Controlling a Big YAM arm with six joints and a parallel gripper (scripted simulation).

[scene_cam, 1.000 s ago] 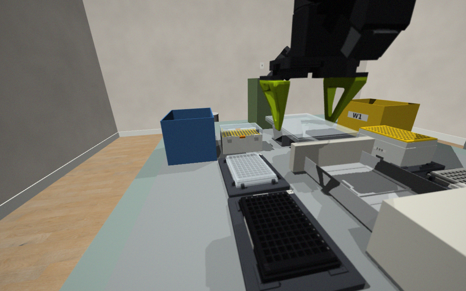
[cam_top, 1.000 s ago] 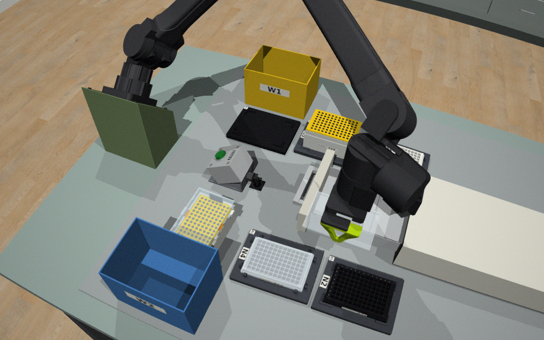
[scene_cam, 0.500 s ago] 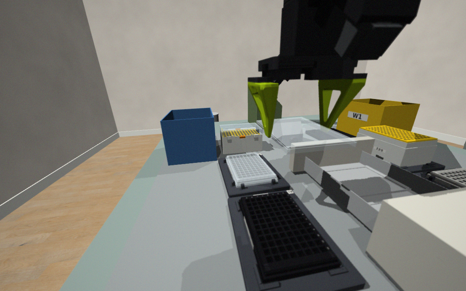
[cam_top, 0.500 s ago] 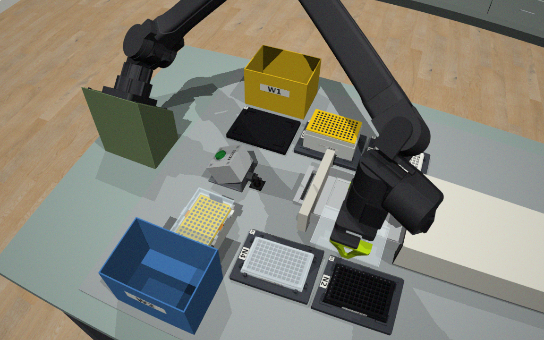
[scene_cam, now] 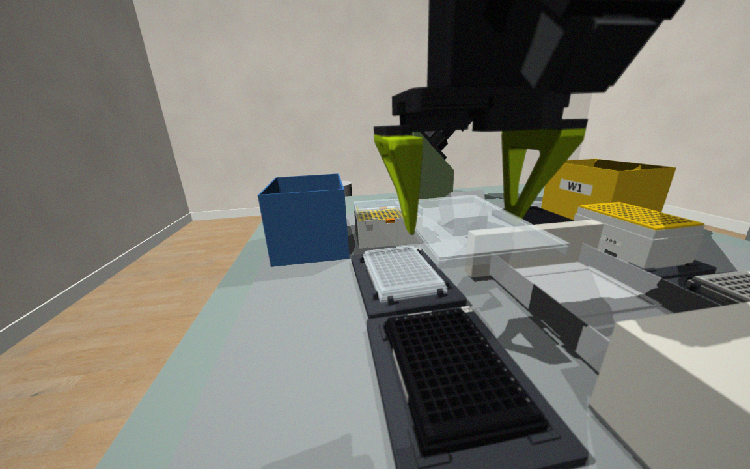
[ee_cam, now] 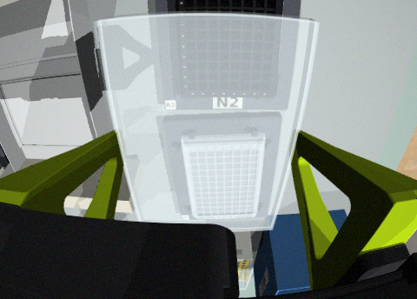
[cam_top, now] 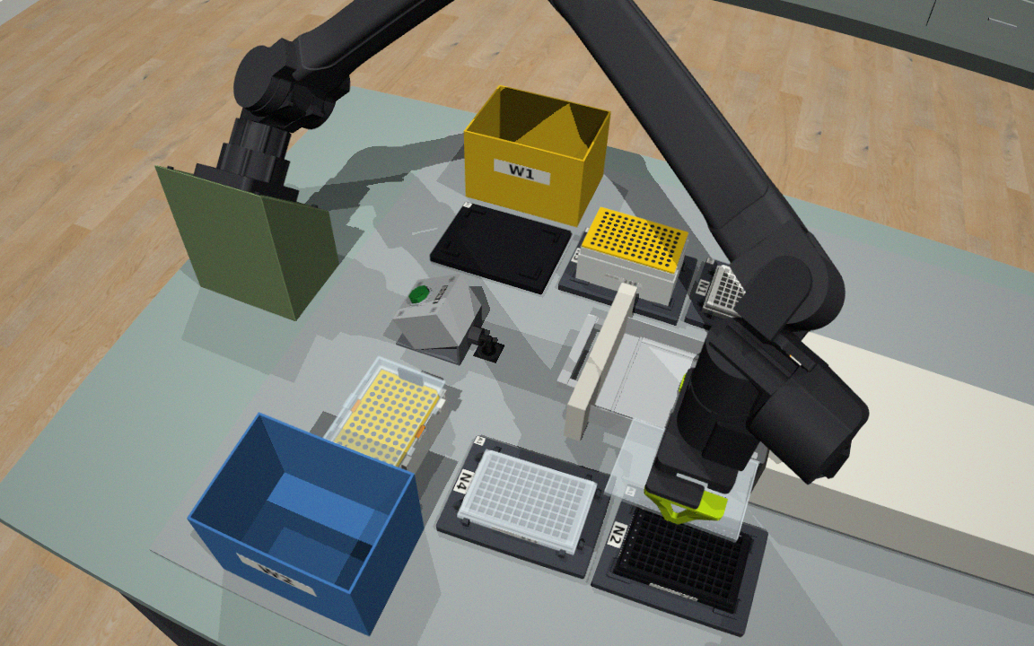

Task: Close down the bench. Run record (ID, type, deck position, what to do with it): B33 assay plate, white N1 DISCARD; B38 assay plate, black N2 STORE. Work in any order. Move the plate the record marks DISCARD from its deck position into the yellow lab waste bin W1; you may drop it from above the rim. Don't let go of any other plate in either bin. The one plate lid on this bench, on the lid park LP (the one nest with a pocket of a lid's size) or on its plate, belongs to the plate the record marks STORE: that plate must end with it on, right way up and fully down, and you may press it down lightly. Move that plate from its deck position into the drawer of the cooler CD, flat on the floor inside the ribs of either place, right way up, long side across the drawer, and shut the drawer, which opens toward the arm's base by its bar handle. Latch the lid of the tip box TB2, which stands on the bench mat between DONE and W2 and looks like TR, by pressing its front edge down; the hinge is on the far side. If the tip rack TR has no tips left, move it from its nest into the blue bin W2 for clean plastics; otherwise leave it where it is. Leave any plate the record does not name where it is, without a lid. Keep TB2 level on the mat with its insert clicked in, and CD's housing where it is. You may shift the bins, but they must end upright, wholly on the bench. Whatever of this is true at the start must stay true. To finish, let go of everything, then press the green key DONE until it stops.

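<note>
Right now my hand is 120 mm above the black plate, 30 mm short of it and 20 mm to the left of it. Also, from my hand: nest N2: 130 mm below, 30 mm ahead, 20 mm to the right; plate lid: right at my hand; clear plate: 150 mm behind, 120 mm below, 20 mm to the right.
</note>
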